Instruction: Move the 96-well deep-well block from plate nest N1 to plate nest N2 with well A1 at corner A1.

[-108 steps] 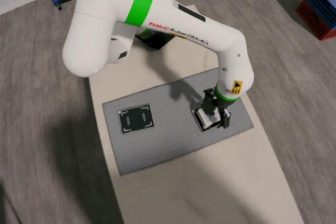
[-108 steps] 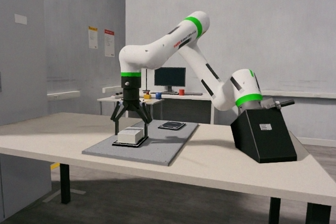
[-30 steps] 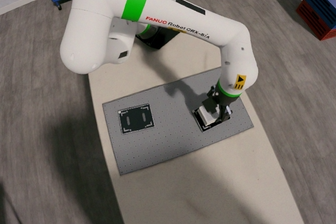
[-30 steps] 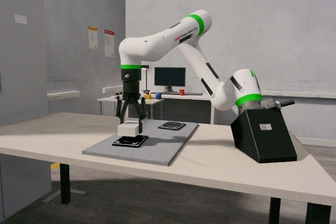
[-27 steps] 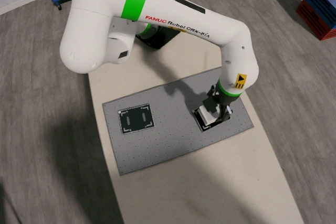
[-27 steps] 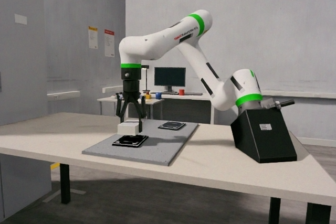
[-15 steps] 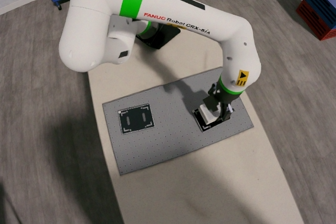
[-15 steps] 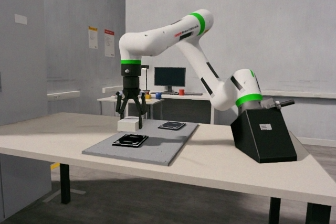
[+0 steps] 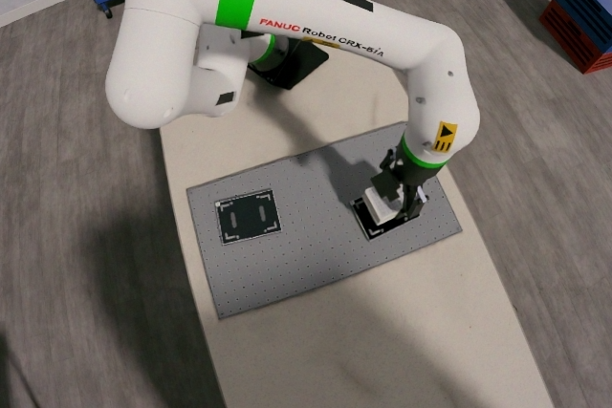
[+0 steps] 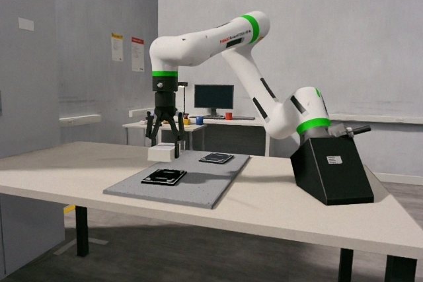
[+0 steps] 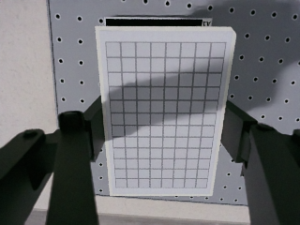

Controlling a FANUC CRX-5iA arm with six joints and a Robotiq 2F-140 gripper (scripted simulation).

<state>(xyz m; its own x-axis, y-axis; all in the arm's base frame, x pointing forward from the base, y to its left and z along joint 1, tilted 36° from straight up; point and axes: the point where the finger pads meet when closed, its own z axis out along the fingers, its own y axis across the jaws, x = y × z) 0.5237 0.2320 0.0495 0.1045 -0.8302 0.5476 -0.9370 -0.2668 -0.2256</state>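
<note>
My hand is 36 cm to the left of the black plate nest N2, 10 cm above it and 9 cm past it. From my hand the other things lie so: plate nest N1: 10 cm below; then white 96-well deep-well block: 1 cm below.
</note>
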